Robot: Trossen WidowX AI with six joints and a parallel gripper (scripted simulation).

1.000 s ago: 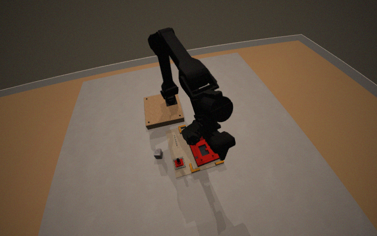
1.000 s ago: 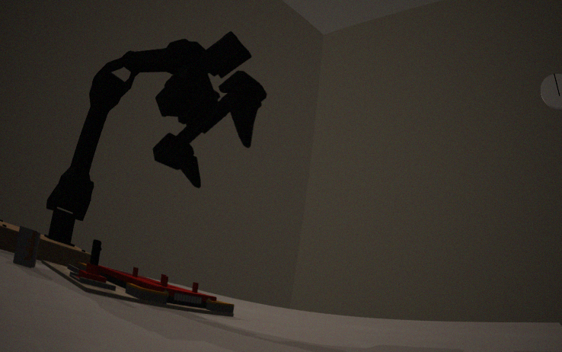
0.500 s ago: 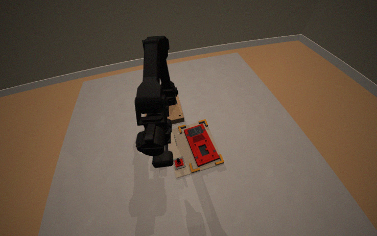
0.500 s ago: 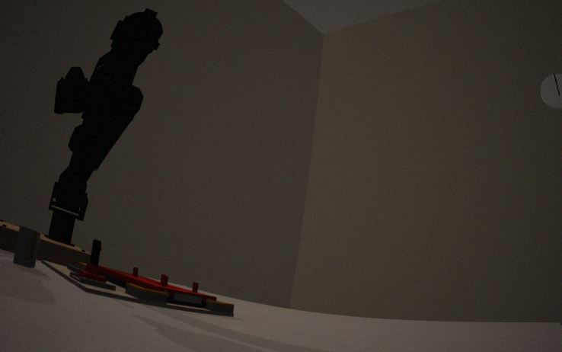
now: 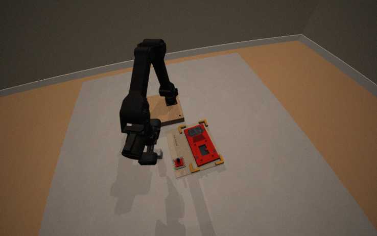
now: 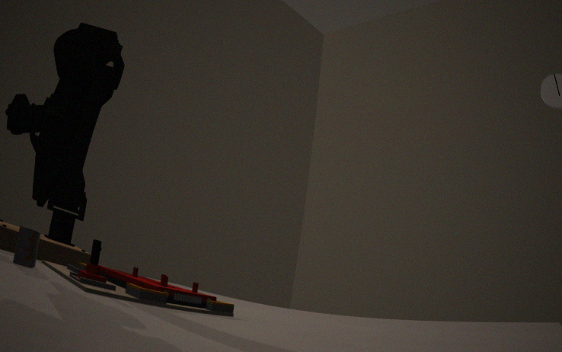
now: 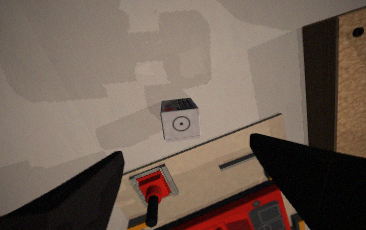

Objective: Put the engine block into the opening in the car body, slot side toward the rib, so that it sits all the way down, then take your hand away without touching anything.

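My gripper tip is now 6 cm above the engine block. Also, from my gripper tip: black peg 8 cm to the left, 6 cm ahead, 5 cm below.
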